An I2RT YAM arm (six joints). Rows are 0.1 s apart.
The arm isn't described. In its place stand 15 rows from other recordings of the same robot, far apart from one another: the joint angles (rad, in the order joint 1, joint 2, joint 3, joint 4, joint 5, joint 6), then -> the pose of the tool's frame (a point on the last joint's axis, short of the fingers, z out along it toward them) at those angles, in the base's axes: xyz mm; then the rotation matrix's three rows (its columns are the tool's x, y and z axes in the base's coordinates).
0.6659, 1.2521, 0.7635, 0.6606, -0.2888, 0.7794 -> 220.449 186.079 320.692; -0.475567 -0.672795 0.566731; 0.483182 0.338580 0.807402; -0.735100 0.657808 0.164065
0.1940, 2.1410, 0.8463, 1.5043, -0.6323, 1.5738 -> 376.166 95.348 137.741; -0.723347 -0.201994 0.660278; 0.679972 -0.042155 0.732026; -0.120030 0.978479 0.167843
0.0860, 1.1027, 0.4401, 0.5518, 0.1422, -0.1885 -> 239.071 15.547 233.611; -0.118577 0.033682 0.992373; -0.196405 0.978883 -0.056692; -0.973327 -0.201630 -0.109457
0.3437, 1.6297, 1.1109, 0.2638, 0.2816, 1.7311 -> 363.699 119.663 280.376; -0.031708 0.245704 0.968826; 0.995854 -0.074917 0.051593; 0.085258 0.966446 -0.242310
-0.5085, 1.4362, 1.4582, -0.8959, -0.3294, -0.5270 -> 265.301 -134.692 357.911; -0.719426 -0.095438 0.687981; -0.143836 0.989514 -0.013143; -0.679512 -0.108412 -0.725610
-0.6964, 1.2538, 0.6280, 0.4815, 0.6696, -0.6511 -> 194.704 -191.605 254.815; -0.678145 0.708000 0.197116; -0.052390 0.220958 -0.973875; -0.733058 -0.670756 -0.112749
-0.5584, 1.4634, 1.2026, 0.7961, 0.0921, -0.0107 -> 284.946 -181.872 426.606; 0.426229 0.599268 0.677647; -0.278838 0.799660 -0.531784; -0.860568 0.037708 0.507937
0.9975, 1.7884, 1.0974, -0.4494, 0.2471, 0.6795 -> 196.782 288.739 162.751; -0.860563 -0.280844 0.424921; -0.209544 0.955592 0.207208; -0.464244 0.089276 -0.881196
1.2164, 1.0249, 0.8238, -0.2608, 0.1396, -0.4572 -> 85.428 216.601 300.297; 0.252128 -0.862826 0.438136; -0.578298 0.228677 0.783121; -0.775889 -0.450820 -0.441314
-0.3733, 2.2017, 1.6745, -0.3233, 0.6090, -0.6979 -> 444.839 -196.099 177.704; -0.954214 0.048655 0.295143; -0.192336 0.655874 -0.729956; -0.229092 -0.753300 -0.616486
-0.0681, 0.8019, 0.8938, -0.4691, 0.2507, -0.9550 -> 174.740 -20.770 345.505; -0.453902 -0.128979 0.881667; -0.761674 0.569649 -0.308793; -0.462413 -0.811705 -0.356805
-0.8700, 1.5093, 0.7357, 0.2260, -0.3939, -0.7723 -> 211.769 -229.826 193.099; -0.585538 0.119955 0.801721; -0.305205 0.883598 -0.355112; -0.750996 -0.452621 -0.480769
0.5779, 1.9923, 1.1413, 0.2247, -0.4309, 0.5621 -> 344.344 242.324 147.389; -0.831026 -0.398142 0.388431; 0.036156 0.658182 0.751990; -0.555057 0.638967 -0.532571
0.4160, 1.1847, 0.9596, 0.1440, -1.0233, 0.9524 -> 230.135 134.901 354.373; -0.848642 -0.512857 0.129553; 0.088781 0.103345 0.990675; -0.521464 0.852231 -0.042170
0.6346, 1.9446, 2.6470, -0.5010, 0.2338, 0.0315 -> 303.723 213.355 585.080; 0.148608 -0.398804 0.904915; 0.147448 0.913782 0.378498; -0.977842 0.077180 0.194599
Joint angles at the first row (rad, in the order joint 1, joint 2, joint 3, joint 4, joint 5, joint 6):
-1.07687 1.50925 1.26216 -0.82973 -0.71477 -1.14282
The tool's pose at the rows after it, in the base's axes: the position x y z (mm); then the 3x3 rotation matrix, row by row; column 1 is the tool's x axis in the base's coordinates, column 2 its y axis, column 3 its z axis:
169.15 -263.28 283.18; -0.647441 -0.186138 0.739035; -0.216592 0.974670 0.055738; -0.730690 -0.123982 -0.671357
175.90 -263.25 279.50; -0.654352 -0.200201 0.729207; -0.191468 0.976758 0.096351; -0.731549 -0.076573 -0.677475
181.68 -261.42 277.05; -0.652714 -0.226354 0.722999; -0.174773 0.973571 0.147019; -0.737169 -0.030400 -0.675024
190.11 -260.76 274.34; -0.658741 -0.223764 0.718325; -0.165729 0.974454 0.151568; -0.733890 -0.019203 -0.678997
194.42 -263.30 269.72; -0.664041 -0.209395 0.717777; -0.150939 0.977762 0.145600; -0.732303 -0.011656 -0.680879
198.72 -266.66 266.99; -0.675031 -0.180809 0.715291; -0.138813 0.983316 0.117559; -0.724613 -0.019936 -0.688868
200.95 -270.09 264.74; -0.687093 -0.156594 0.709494; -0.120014 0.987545 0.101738; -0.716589 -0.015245 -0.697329
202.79 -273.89 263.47; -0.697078 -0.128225 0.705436; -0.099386 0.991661 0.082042; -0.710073 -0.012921 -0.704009
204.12 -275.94 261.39; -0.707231 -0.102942 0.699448; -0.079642 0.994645 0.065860; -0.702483 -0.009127 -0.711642
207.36 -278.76 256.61; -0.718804 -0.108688 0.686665; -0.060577 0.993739 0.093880; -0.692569 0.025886 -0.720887
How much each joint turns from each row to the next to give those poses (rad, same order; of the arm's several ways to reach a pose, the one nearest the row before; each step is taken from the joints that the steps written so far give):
0.00003 0.05683 0.05223 -0.06751 -0.02907 -0.01072
0.01824 0.02768 0.01862 -0.02924 -0.00782 0.01221
0.01698 0.02301 0.01839 -0.03988 -0.02140 -0.00300
0.02452 0.01229 0.00156 0.02288 0.01061 0.03513
0.00775 0.01379 -0.00458 0.03052 0.00770 0.02918
0.00764 0.00921 -0.00310 0.04297 0.02605 0.03987
0.00156 0.01226 0.00457 0.01707 0.01844 0.02769
-0.00001 0.01079 0.00619 0.01837 0.01839 0.03062
0.00152 0.00612 -0.00151 0.01692 0.01839 0.02764
0.00309 0.03063 0.02143 -0.02906 -0.00451 -0.00146

